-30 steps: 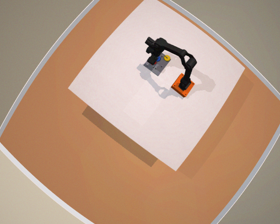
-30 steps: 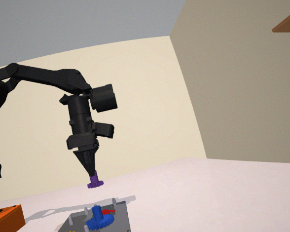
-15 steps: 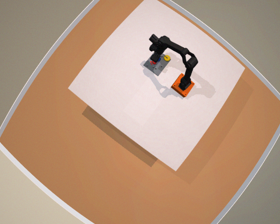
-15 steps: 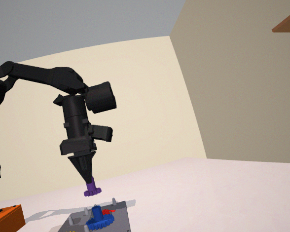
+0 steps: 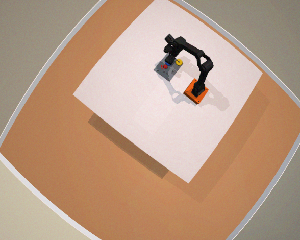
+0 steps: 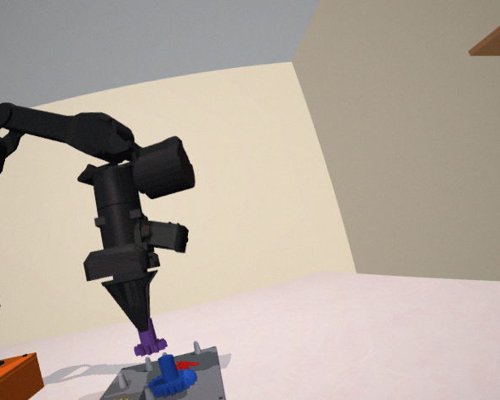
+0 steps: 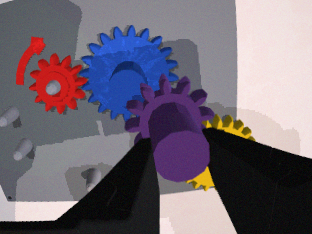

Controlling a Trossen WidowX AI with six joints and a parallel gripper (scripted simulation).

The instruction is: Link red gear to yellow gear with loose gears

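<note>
My gripper tip is 1 cm short of the blue gear, 2 cm to the right of it and 7 cm above it. From my gripper tip the other things lie so: red gear (1 cm ahead, 7 cm to the left, 8 cm below); then purple gear (1 cm below); then yellow gear (5 cm behind, 4 cm to the right, 8 cm below).
</note>
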